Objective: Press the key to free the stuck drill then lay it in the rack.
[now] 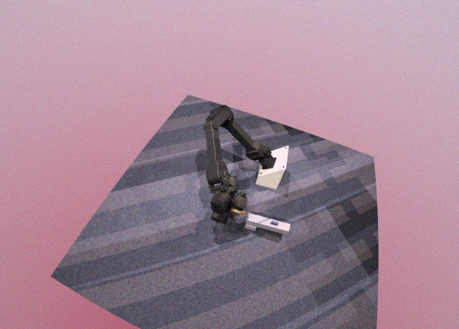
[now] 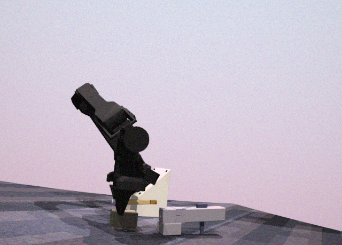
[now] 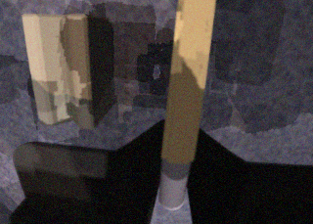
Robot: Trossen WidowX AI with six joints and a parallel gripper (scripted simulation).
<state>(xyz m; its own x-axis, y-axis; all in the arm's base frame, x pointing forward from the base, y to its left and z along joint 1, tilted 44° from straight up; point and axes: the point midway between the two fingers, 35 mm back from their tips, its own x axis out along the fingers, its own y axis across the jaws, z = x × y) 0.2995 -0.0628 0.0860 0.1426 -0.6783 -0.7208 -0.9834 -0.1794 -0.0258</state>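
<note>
Right now the drill is 4 cm to the left of my gripper tip and 4 cm above it. Also, from my gripper tip: pale housing block: 2 cm behind, 19 cm to the left; tan block: 7 cm behind, 2 cm to the left, 2 cm below; dark blue key: 2 cm behind, 22 cm to the left, 1 cm above.
</note>
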